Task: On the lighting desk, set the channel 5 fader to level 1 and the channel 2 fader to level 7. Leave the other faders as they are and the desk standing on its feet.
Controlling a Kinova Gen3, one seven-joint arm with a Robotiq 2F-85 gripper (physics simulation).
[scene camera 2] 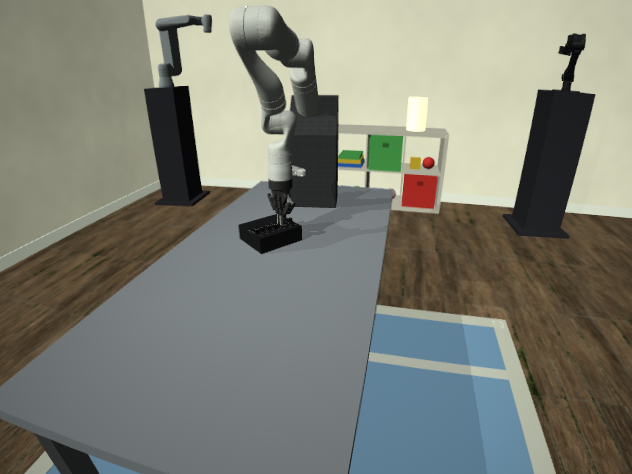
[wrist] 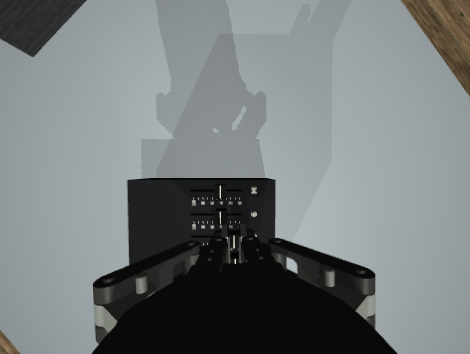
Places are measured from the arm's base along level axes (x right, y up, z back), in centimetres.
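Pixels of known places: gripper, fingertip midpoint: (scene camera 2: pixel 281 224) (wrist: pixel 233 234); arm's base, origin of the base link: (scene camera 2: pixel 308 107).
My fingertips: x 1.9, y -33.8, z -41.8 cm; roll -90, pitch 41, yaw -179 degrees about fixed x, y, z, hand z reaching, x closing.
For each thing: its top centre in the pictures, then the offset to it from my fingertips. Level surfaces: height alone.
- black lighting desk, middle of its top: (wrist: pixel 199 267) (scene camera 2: pixel 269 221) dz +0.1, dx +4.2, dy +0.8 cm
- M fader, middle of its top: (wrist: pixel 220 192) dz +3.9, dx -1.9, dy +0.8 cm
- channel 6 fader, middle of its top: (wrist: pixel 220 217) dz +2.2, dx -0.3, dy +0.8 cm
- channel 5 fader, middle of its top: (wrist: pixel 233 241) dz -0.3, dx +0.3, dy +0.8 cm
- grey table, its level: dy -6.0 cm
The black lighting desk (scene camera 2: pixel 277 241) (wrist: pixel 157 215) sits flat on the grey table. In the wrist view the M fader (wrist: pixel 220 191) and the channel 6 fader (wrist: pixel 220 217) both stand near level 4. My gripper (scene camera 2: pixel 280 222) (wrist: pixel 233 234) points down at the desk and is shut on the channel 5 fader (wrist: pixel 233 242), in the row beside channel 6. This cap stands right of the channel 6 cap, toward the low end, roughly between 2 and 0; its own scale is mostly covered by the fingers. The channel 2 fader is hidden under the gripper in the wrist view and too small to read in the scene view.
The grey table (scene camera 2: pixel 229 331) carries the desk. A dark block-shaped pedestal (scene camera 2: pixel 314 163) (wrist: pixel 32 25) stands behind the desk, near the arm. A shelf unit (scene camera 2: pixel 443 173) with bins and a lamp (scene camera 2: pixel 417 113) stands beyond the table. Two pedestals (scene camera 2: pixel 173 147) (scene camera 2: pixel 551 163) with other arms stand off the table.
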